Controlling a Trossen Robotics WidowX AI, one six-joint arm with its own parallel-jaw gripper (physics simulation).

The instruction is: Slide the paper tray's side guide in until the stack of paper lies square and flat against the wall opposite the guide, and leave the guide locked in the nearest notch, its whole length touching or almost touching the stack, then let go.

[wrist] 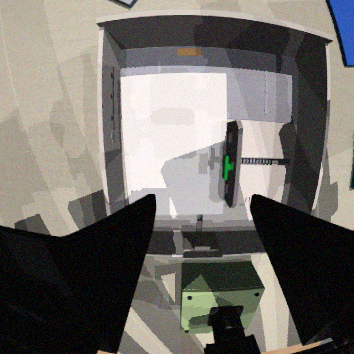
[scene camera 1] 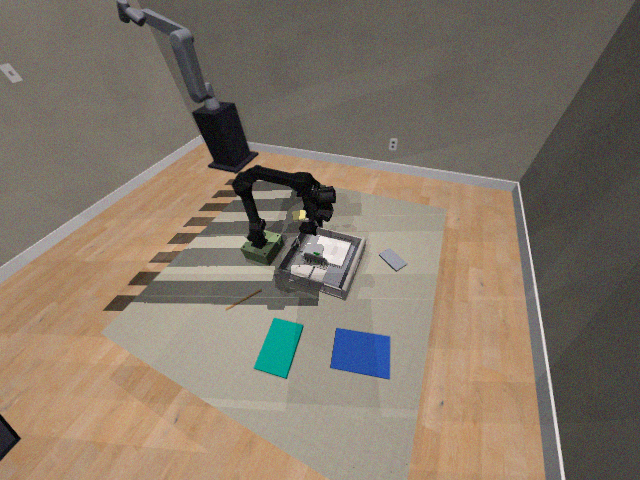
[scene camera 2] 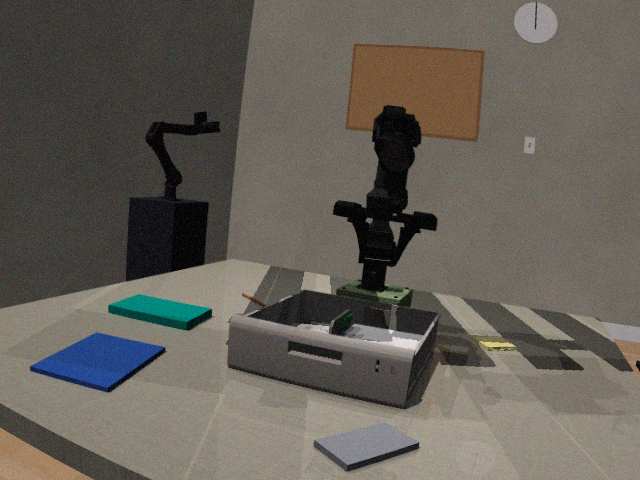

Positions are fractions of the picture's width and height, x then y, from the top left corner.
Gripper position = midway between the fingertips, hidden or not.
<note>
My gripper (scene camera 2: 0.59, 0.55) is open, holding nothing. Also in view: a white paper stack (scene camera 2: 0.56, 0.69). A blue sheet (scene camera 2: 0.16, 0.76), a small grey pad (scene camera 2: 0.57, 0.93) and a teal pad (scene camera 2: 0.28, 0.66) rest on the table.
The white paper stack is seen too in the wrist view (wrist: 0.49, 0.35) and in scene camera 1 (scene camera 1: 0.52, 0.52). The blue sheet is seen too in scene camera 1 (scene camera 1: 0.57, 0.74). The teal pad is seen too in scene camera 1 (scene camera 1: 0.43, 0.74).
</note>
